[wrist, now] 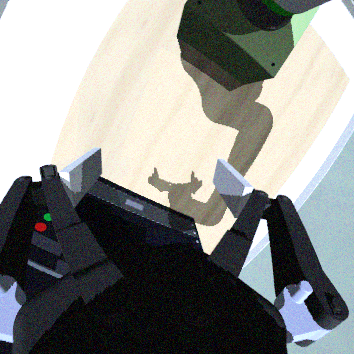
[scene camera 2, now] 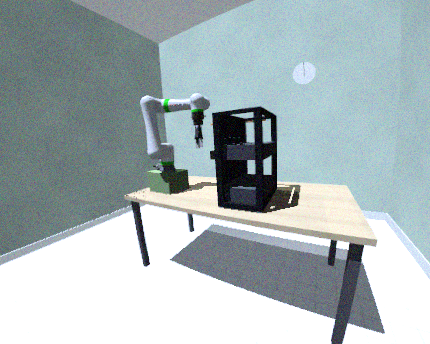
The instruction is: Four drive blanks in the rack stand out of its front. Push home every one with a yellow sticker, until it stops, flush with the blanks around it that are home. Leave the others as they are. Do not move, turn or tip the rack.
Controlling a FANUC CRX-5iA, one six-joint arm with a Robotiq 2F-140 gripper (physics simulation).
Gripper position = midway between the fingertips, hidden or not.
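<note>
There's a black rack (scene camera 2: 231, 152) here, and you've got my gripper (wrist: 158, 165) showing too.
</note>
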